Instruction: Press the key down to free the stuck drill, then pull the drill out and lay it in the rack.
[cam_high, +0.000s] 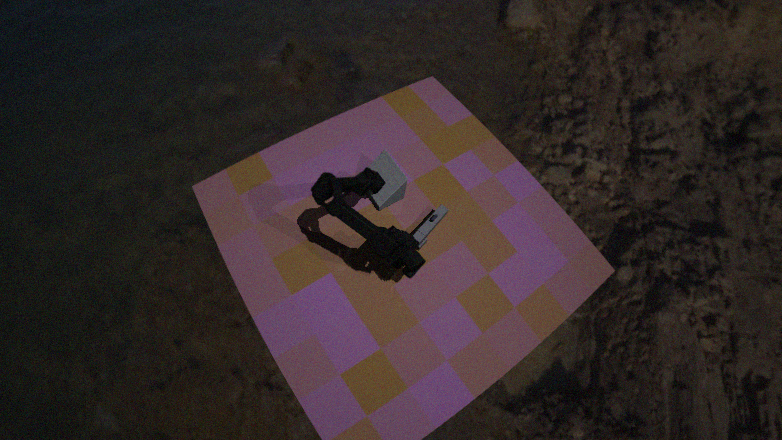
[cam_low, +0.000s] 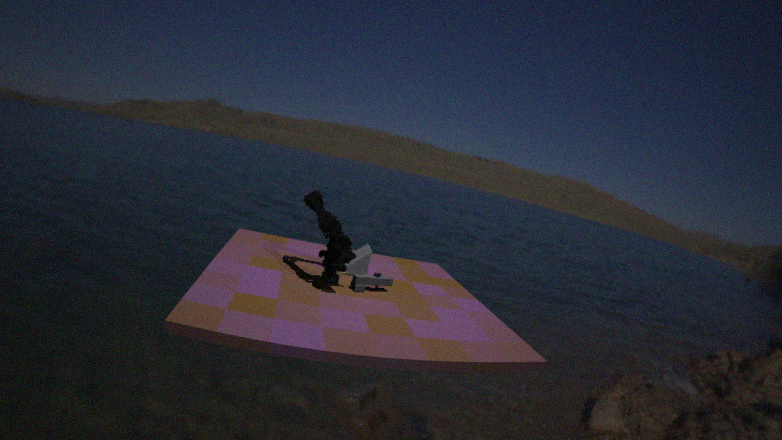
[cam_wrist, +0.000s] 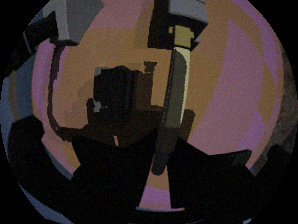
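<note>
Now: gripper tip 10 mm past the drill, 40 mm to the right of it and 30 mm below it. The rest, counted from my gripper tip: light grey housing 50 mm behind, 190 mm to the left; then grey-green block 70 mm behind, 10 mm to the left, 20 mm below.
</note>
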